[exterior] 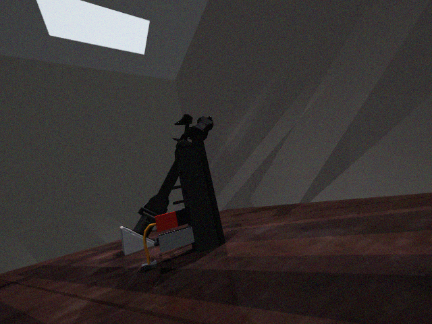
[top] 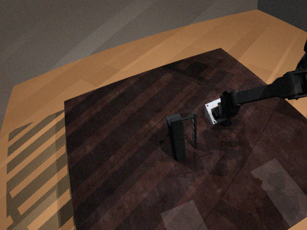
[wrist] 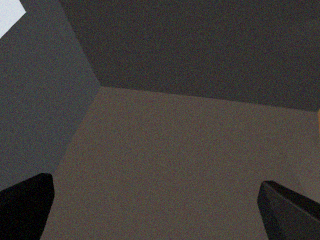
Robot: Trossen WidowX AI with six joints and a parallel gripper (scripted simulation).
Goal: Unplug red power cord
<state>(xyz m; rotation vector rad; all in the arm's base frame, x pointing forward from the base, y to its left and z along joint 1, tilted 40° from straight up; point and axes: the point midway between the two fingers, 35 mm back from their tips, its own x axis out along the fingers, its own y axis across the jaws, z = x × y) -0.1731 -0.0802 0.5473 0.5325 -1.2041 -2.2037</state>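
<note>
The red plug lies 48 cm ahead of my gripper tip, 23 cm to the right of it and 43 cm below it. Also, from my gripper tip: black stand (50 cm ahead, 14 cm to the right, 38 cm below).
</note>
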